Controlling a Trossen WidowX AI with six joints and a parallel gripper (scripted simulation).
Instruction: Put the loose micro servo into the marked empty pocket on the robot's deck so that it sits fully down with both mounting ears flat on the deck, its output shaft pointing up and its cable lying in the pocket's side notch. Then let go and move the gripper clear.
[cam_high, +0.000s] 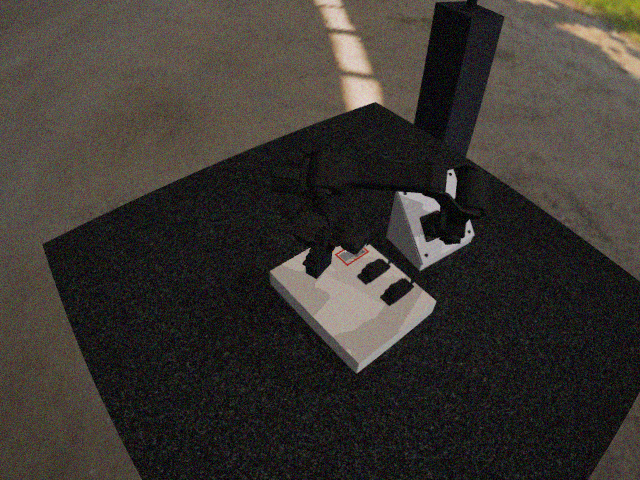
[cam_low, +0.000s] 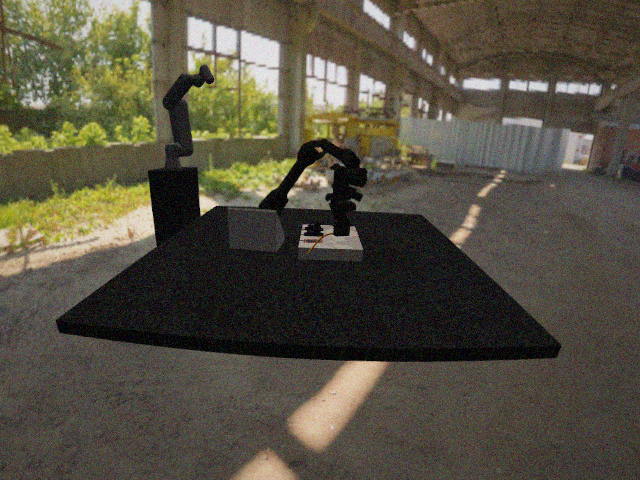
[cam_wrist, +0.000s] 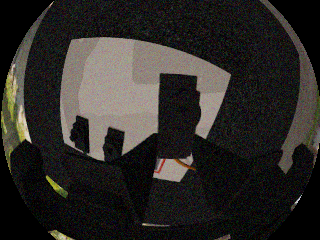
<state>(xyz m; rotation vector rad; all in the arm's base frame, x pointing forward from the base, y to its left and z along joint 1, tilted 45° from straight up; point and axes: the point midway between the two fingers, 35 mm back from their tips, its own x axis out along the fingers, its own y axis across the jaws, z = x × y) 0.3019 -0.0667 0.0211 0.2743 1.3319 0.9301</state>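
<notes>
The white deck lies 10 cm below my gripper tip and 8 cm to the left of it.
</notes>
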